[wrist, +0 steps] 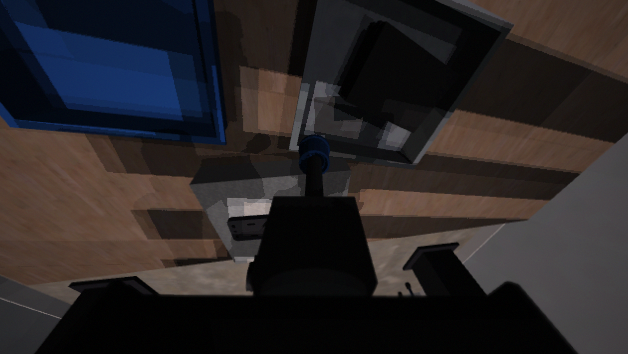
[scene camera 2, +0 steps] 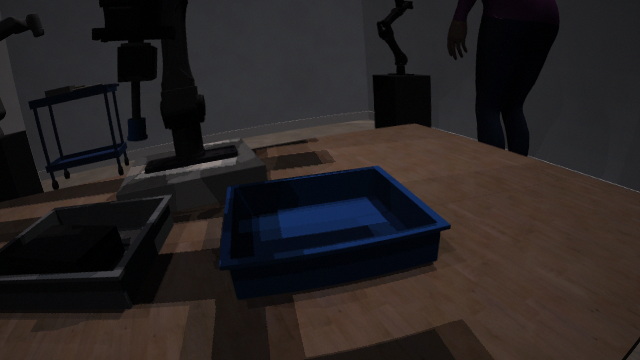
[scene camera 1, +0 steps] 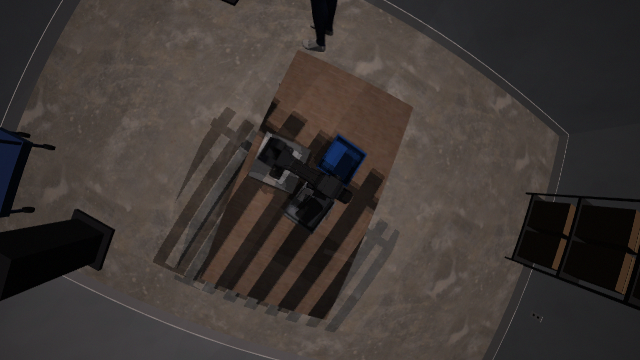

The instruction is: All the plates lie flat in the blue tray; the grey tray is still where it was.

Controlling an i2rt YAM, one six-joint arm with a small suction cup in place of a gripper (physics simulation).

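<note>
From scene camera 2, the suction cup (scene camera 2: 137, 128) is carrying nothing, and it's 19 cm from the middle of a grey tray (scene camera 2: 144, 224), above it. There's a blue tray (scene camera 2: 279, 236) resting on the table too. You can also see the suction cup in the wrist view (wrist: 312, 143), the grey tray in the wrist view (wrist: 465, 43), and the blue tray in the wrist view (wrist: 159, 77). That blue tray shows in scene camera 1 (scene camera 1: 343, 158) as well.
</note>
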